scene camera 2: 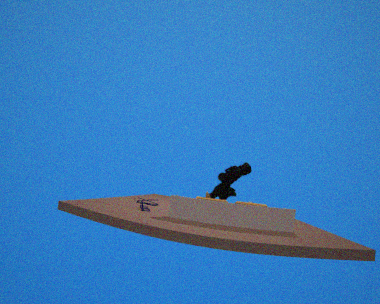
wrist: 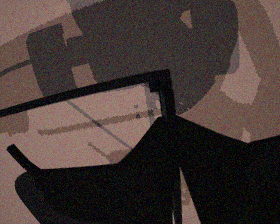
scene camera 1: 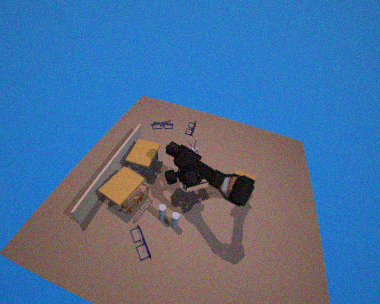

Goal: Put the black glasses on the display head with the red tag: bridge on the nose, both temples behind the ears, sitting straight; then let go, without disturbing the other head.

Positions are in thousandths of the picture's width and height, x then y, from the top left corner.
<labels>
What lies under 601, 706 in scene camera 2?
A low pale wall.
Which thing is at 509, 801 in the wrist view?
My gripper.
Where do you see a low pale wall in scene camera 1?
217, 686
</labels>
